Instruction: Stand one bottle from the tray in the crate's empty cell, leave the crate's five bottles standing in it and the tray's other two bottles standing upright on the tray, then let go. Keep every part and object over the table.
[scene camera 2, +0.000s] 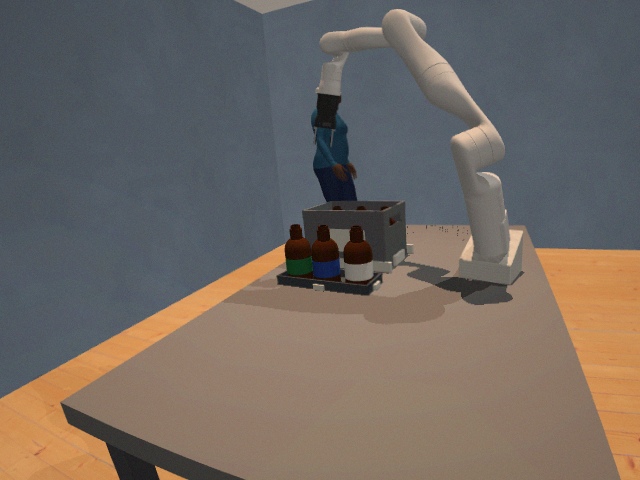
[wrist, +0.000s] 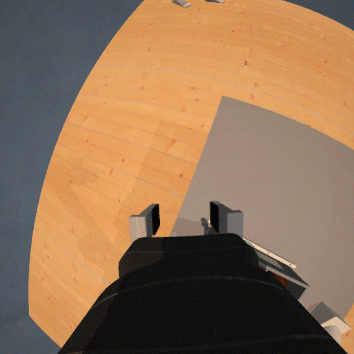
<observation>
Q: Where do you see a white-label bottle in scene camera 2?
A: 358, 264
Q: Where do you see a blue-label bottle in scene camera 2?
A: At 325, 254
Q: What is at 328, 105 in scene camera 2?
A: My gripper.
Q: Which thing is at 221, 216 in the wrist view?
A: My gripper.
</observation>
